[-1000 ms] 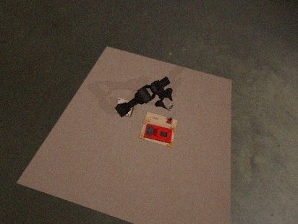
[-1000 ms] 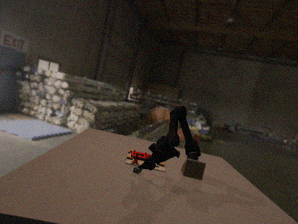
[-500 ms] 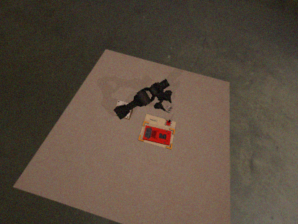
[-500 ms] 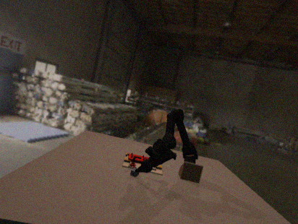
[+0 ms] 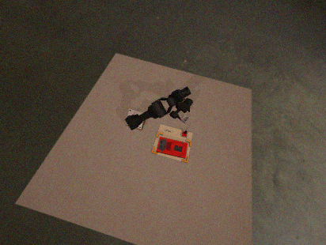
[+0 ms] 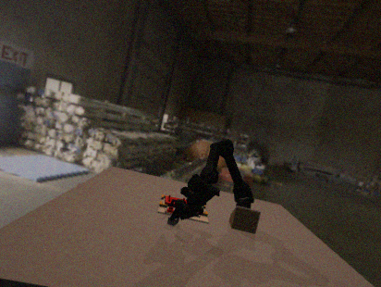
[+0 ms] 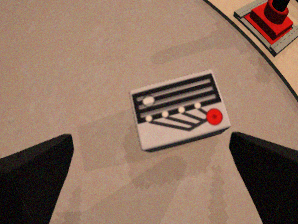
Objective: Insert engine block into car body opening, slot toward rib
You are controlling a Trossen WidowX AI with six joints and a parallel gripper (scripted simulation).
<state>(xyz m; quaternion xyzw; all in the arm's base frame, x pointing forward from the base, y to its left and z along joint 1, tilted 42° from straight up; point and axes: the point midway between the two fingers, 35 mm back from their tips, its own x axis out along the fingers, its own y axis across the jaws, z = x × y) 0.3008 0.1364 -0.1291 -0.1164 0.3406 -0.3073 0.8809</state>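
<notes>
My gripper tip is now 1 cm short of the engine block, 2 cm to the left of it and 2 cm above it. Also, from my gripper tip: dark post (3 cm ahead, 13 cm to the right, 1 cm above).
</notes>
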